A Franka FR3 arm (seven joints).
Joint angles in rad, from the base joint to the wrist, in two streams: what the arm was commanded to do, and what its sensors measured. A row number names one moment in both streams.
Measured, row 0: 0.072, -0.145, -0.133, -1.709, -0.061, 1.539, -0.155
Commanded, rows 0 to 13: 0.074, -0.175, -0.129, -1.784, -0.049, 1.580, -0.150; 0.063, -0.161, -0.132, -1.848, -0.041, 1.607, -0.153; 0.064, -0.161, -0.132, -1.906, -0.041, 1.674, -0.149; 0.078, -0.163, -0.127, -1.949, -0.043, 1.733, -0.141; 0.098, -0.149, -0.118, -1.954, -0.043, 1.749, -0.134; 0.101, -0.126, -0.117, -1.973, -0.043, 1.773, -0.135; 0.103, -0.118, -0.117, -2.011, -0.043, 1.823, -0.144; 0.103, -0.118, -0.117, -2.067, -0.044, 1.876, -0.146; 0.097, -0.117, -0.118, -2.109, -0.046, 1.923, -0.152; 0.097, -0.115, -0.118, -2.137, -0.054, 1.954, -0.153; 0.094, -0.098, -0.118, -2.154, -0.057, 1.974, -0.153; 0.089, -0.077, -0.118, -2.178, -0.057, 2.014, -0.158; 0.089, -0.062, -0.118, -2.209, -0.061, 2.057, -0.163; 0.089, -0.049, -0.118, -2.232, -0.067, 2.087, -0.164
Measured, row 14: 0.097, -0.069, -0.121, -2.166, -0.060, 2.000, -0.153
